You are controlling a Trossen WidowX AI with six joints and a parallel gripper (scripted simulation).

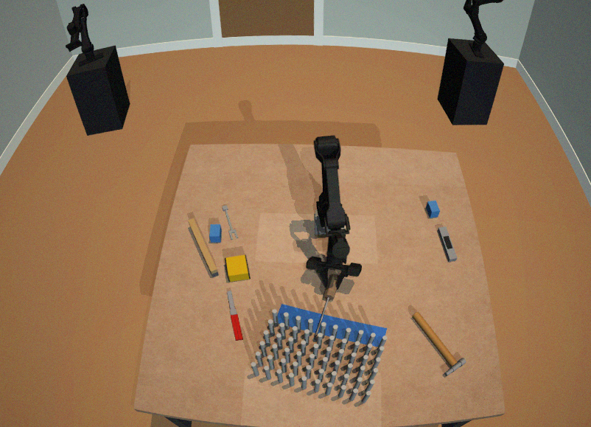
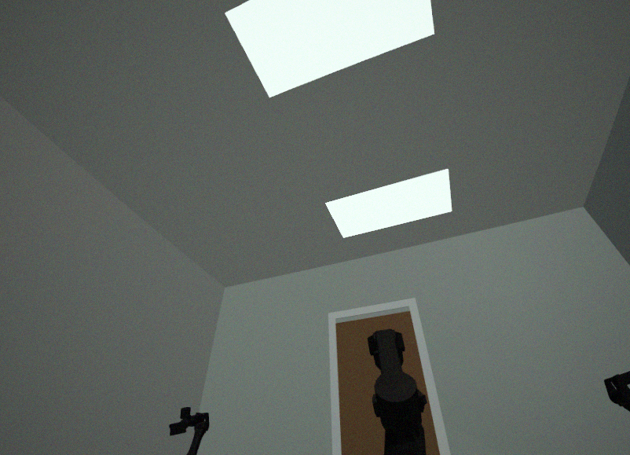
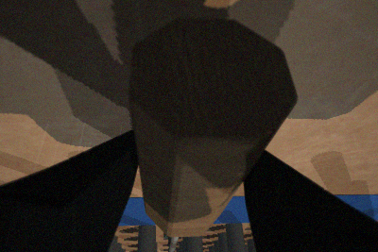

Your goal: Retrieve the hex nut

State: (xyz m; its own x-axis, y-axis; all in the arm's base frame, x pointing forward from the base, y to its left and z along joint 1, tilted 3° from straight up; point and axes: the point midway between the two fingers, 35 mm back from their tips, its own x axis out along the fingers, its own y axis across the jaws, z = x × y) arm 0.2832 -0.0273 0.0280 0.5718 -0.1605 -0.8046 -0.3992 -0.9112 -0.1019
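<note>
Now: gripper tip 9 cm short of the hook tool and 4 cm to the left of it. The rest, counted from my gripper tip: red-handled tool (35 cm to the right, 6 cm ahead, 1 cm below); then blue taped strip (15 cm ahead, 2 cm to the right, 2 cm below); then hex nut (19 cm ahead, 9 cm to the right, 1 cm below).
</note>
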